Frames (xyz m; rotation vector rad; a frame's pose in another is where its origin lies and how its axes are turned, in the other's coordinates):
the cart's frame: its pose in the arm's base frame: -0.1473 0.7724 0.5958 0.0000 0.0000 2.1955
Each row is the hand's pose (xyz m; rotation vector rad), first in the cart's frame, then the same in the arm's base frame.
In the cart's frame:
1: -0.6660 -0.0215 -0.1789 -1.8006 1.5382 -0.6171
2: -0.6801 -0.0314 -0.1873 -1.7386 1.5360 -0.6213
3: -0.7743 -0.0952 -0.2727 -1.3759 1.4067 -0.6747
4: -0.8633 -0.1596 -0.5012 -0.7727 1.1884 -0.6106
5: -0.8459 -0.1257 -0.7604 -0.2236 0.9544 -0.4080
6: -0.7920 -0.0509 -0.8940 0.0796 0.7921 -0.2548
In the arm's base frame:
1: 0.2597 0.2448 0.4169 -2.1626 -0.8909 0.5008
2: 0.2759 0.2391 0.4085 -2.1412 -0.8407 0.5415
3: 0.3828 0.2000 0.3231 -1.9010 -0.5907 0.7884
4: 0.4871 0.1655 0.0946 -1.4940 -0.1551 1.2014
5: 0.4494 0.1598 -0.1646 -1.0667 0.2643 1.5964
6: 0.3572 0.1597 -0.2982 -0.7765 0.5012 1.8103

